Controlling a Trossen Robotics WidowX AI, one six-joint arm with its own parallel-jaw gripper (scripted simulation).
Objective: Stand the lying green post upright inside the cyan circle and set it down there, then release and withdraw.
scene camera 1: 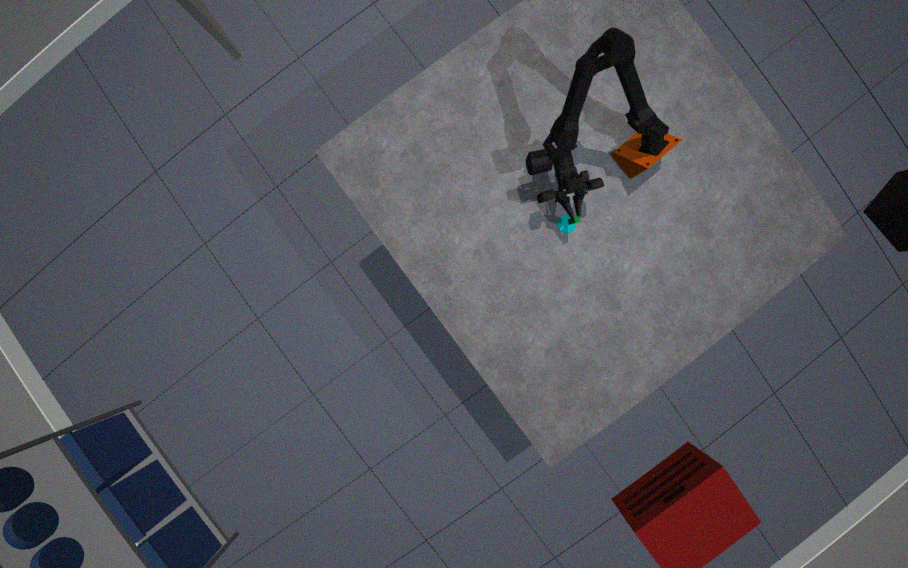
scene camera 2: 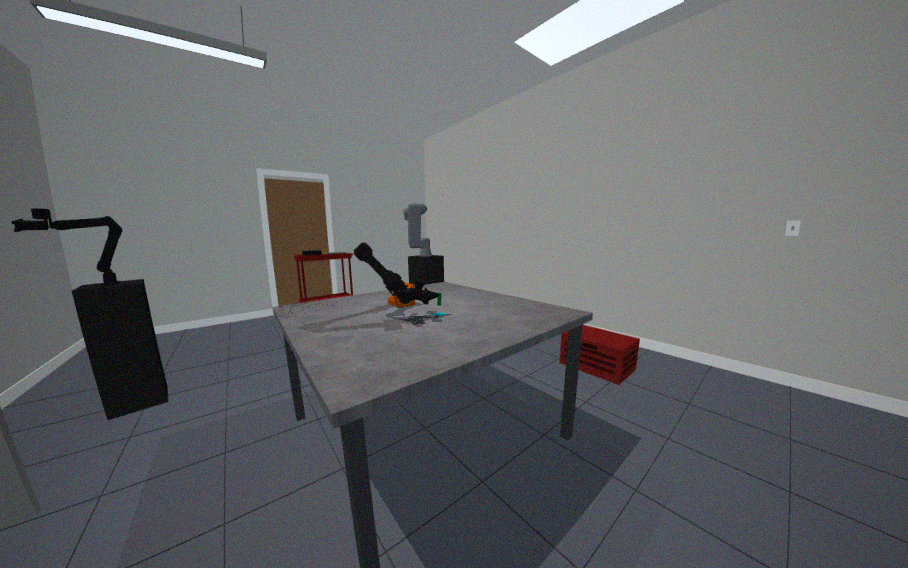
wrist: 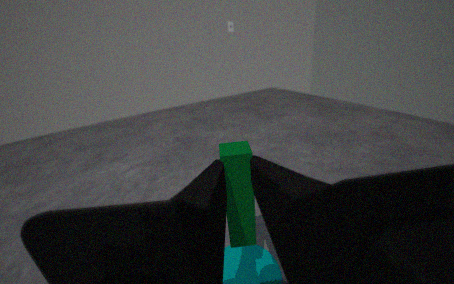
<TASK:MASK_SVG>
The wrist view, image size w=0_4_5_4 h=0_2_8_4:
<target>my gripper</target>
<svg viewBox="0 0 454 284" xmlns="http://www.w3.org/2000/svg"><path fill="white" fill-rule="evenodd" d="M224 164L220 159L215 160L184 189L169 200L80 209L72 208L57 211L51 210L37 214L27 219L21 228L22 243L49 284L223 284L227 210ZM250 159L251 182L254 195L288 284L454 284L454 164L346 179L331 185L309 176L306 177L256 155Z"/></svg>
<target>green post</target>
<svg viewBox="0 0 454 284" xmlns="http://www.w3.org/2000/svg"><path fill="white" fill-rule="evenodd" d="M248 141L219 144L220 161L224 164L227 192L226 212L231 248L256 245L255 195L251 182L250 159L253 158L253 153Z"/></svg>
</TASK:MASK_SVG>
